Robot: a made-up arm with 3 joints. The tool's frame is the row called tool.
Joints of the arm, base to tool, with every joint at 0 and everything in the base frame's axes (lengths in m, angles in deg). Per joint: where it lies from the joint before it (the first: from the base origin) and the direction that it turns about. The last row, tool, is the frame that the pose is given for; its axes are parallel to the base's.
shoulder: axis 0 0 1 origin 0 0 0.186
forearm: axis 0 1 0 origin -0.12 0.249 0.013
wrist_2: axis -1 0 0 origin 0.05 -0.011 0.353
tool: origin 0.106 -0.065 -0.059
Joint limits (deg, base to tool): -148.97..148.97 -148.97..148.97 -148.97..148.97
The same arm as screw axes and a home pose.
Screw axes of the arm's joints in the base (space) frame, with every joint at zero. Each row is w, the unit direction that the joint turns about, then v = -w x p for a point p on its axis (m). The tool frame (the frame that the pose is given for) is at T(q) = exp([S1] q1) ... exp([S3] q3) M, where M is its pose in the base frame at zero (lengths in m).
S1: w 0 0 1 v 0 0 0
S2: w 0 1 0 v -0.199 0 -0.12
S3: w -1 0 0 v 0 -0.552 0.238
M: xyz 0.036 0.173 0.493 (m) rpy 0 0 0 (rad, as in URDF)
Joint limits (rad, base to tool): -2.6..2.6 -2.6..2.6 -2.6..2.6

